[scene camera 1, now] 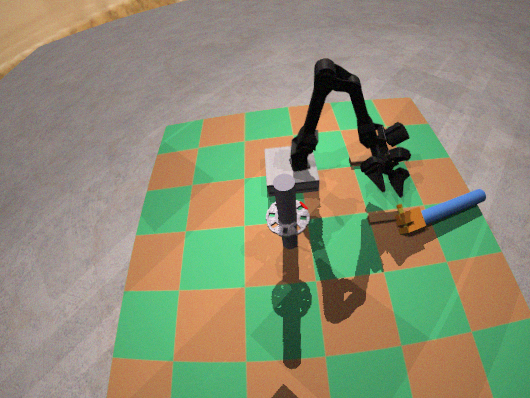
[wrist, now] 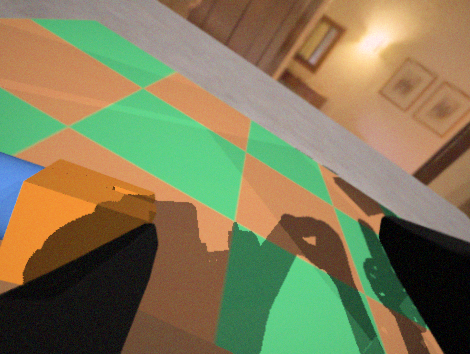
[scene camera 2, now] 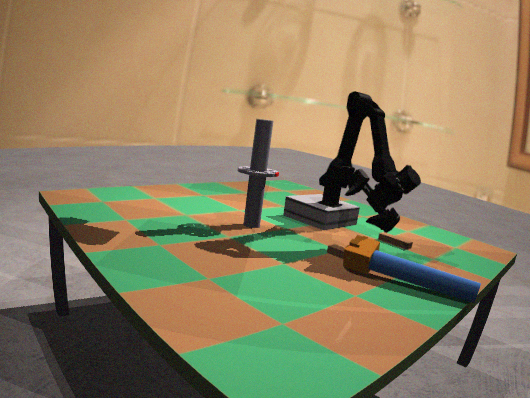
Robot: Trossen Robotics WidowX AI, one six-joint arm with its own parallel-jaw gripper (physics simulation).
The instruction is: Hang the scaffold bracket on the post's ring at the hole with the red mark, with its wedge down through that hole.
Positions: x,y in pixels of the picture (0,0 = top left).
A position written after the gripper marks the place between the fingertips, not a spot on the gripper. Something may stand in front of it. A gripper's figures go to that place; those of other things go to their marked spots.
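A scaffold bracket (scene camera 1: 417,218) stands 900 mm from the lens, while the gripper (scene camera 1: 392,194) is 830 mm from the lens. A grey post (scene camera 1: 284,184) is 580 mm from the lens, and the marked spots on the scaffold bracket and the grey post are 490 mm apart.
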